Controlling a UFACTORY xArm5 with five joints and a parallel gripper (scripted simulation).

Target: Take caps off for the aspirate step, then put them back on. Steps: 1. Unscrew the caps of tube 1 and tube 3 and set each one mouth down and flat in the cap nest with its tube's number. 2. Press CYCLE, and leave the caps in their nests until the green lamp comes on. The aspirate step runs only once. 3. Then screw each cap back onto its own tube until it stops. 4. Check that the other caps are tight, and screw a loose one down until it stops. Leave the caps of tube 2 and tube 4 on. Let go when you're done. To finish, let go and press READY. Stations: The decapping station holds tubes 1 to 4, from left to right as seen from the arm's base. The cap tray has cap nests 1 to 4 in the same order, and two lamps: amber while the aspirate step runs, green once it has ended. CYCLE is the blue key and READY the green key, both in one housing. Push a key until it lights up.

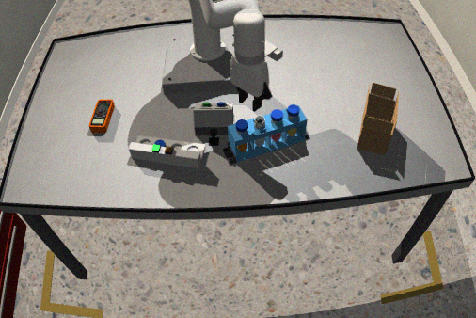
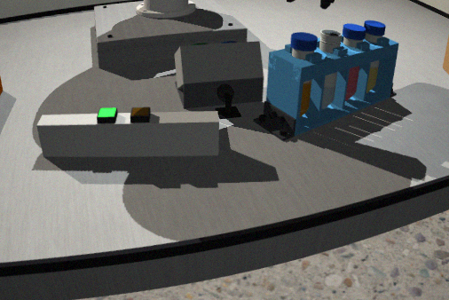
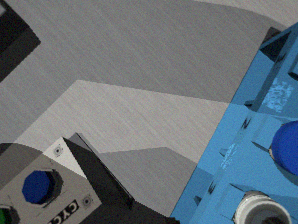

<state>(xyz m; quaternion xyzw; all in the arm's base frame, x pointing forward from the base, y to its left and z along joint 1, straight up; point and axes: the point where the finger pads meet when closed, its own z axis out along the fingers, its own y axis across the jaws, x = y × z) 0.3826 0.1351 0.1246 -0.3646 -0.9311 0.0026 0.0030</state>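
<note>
The blue cap lies 1 cm ahead of my hand, 7 cm to the left of it and 6 cm below it. Also, from my hand: blue key: 9 cm behind, 8 cm to the right, 11 cm below; then green key: 9 cm behind, 13 cm to the right, 11 cm below; then grey key housing: 7 cm behind, 11 cm to the right, 12 cm below.
</note>
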